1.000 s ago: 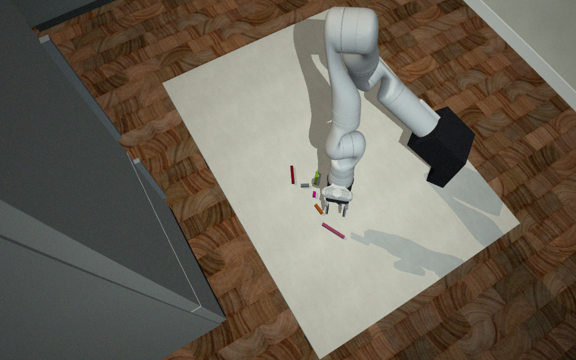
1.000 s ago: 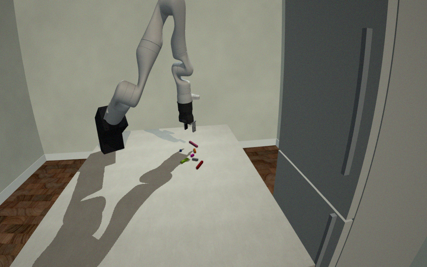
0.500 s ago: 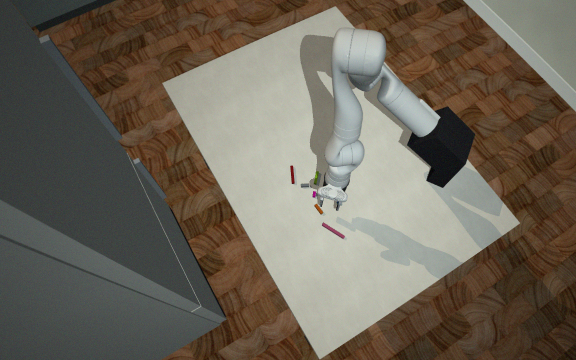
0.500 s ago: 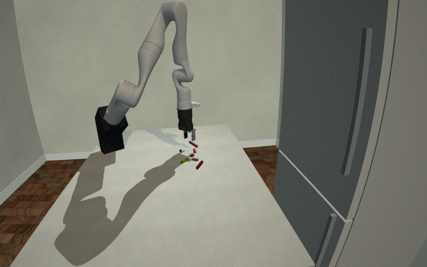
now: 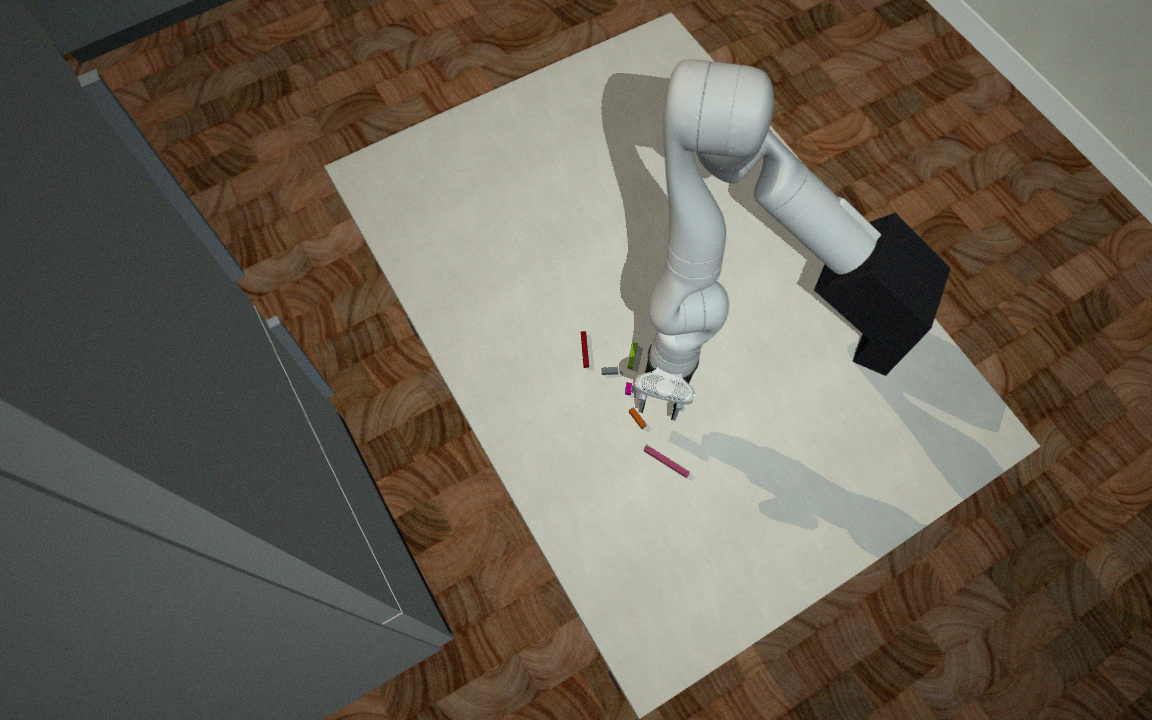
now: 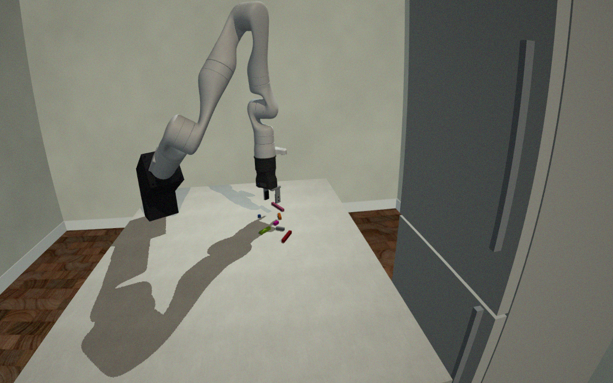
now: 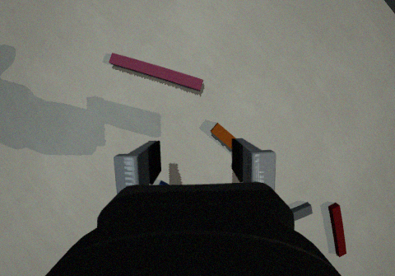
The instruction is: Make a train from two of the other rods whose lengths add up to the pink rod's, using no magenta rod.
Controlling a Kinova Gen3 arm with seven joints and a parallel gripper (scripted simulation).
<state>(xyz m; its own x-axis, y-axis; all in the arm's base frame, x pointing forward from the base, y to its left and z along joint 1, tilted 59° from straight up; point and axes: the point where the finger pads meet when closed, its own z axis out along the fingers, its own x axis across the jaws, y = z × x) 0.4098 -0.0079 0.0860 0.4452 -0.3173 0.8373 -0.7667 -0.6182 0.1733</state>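
The orange rod lies 2 cm ahead of my hand, 3 cm to the right of it and 7 cm below it. From my hand the other things lie so: blue rod: 5 cm behind, 1 cm to the left, 7 cm below; then pink rod: 4 cm ahead, 7 cm to the left, 7 cm below; then magenta rod: 1 cm behind, 8 cm to the right, 7 cm below.
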